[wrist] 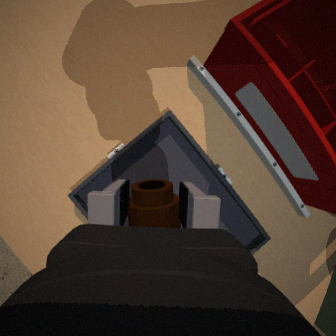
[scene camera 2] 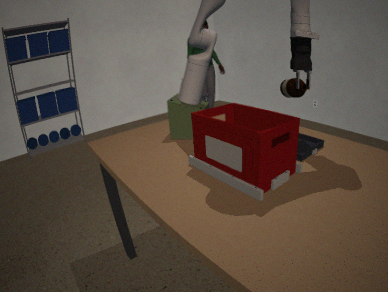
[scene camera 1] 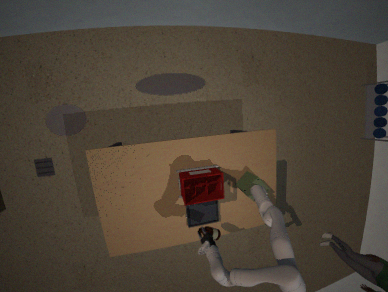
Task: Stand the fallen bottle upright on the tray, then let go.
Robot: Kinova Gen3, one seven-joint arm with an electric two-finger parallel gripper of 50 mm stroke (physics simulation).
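Note:
The gripper is visible in the pictures, the wrist view among them. A brown bottle is visible in the pictures too.

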